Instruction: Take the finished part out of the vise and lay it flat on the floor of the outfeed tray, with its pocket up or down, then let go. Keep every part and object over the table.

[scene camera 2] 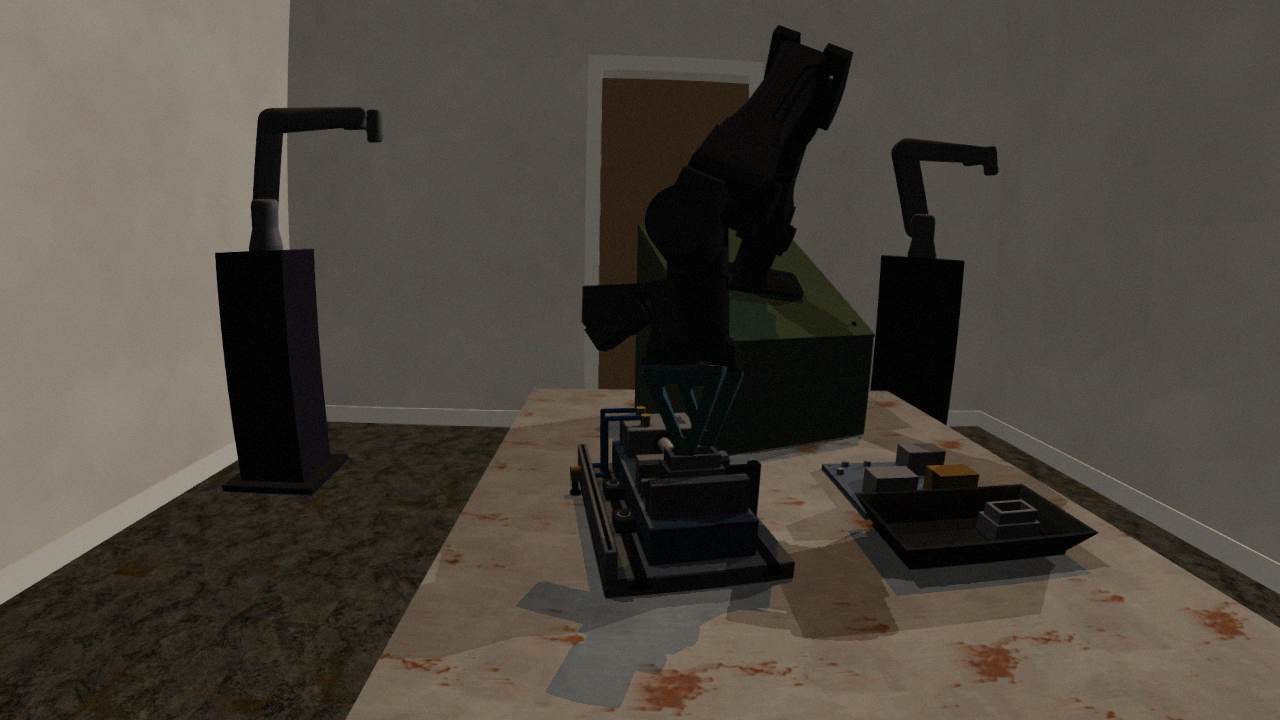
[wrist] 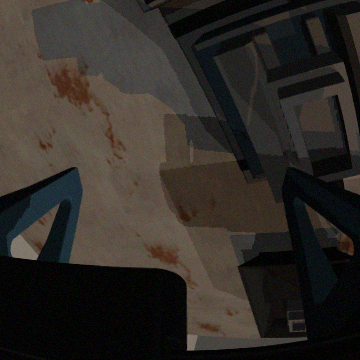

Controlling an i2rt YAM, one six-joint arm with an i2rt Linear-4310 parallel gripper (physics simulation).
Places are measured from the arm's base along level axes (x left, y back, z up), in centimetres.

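Pixels of known places: gripper, fingertip midpoint: (scene camera 2: 696,450) (wrist: 181,178); arm's base at its link origin: (scene camera 2: 746,280).
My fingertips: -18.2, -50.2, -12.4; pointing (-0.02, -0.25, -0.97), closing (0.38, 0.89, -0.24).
Ahead of a thing's pixels: the offset from my fingertips to its top centre, as dx, dy, dz. "spot": to the spot under its first point.
The grey finished part with its rectangular pocket up {+0.9, +6.5, -2.4} (scene camera 2: 693,461) (wrist: 291,122) sits between the jaws of the dark vise {-0.1, +13.5, -4.0} (scene camera 2: 698,497) (wrist: 235,75). My gripper (scene camera 2: 687,449) (wrist: 181,178) is open and empty, fingers pointing down. In the scene view its tips overlap the part; their height above it is hard to tell. In the wrist view the part lies up and right of the gap, just beyond the right fingertip. The black outfeed tray (scene camera 2: 913,557) (wrist: 270,259) stands right of the vise, partly behind the right finger in the wrist view.
Another pocketed part {+38.2, +1.6, -9.2} (scene camera 2: 1009,519) (wrist: 297,321) lies in the tray. Behind the tray, a flat plate {+34.2, +18.7, -13.1} (scene camera 2: 845,479) carries grey blocks {+29.4, +14.8, -9.5} (scene camera 2: 889,479) {+39.0, +23.1, -9.5} (scene camera 2: 920,458) and an orange block {+38.4, +14.1, -9.5} (scene camera 2: 951,477). Blue bent rods {spot: -7.3, +20.4, -5.7} (scene camera 2: 605,438) stand at the vise's back left. A green pedestal (scene camera 2: 796,385) stands behind.
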